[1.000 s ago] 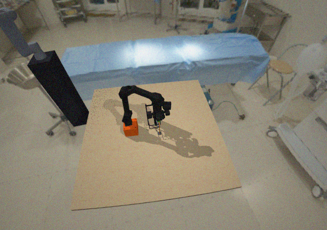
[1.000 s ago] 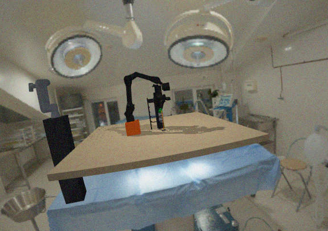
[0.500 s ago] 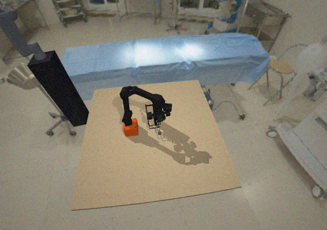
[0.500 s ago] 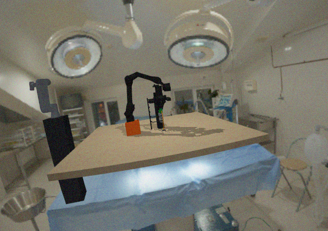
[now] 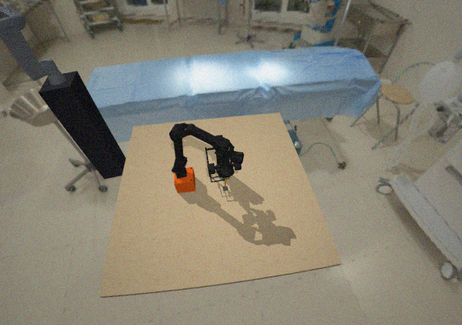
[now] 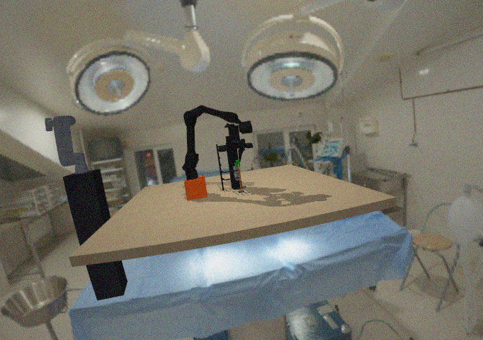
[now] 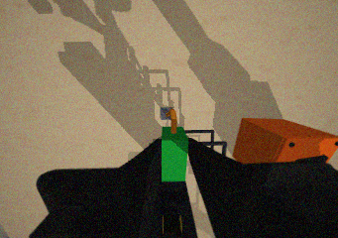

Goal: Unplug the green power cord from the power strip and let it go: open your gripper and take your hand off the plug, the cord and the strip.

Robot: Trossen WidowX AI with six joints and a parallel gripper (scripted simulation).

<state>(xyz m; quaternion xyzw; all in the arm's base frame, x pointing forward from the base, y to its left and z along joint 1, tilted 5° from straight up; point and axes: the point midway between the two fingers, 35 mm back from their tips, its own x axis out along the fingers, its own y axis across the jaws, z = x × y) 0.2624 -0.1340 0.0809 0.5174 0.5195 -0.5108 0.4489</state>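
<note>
The green plug is 30 mm to the left of my gripper tip.
</note>
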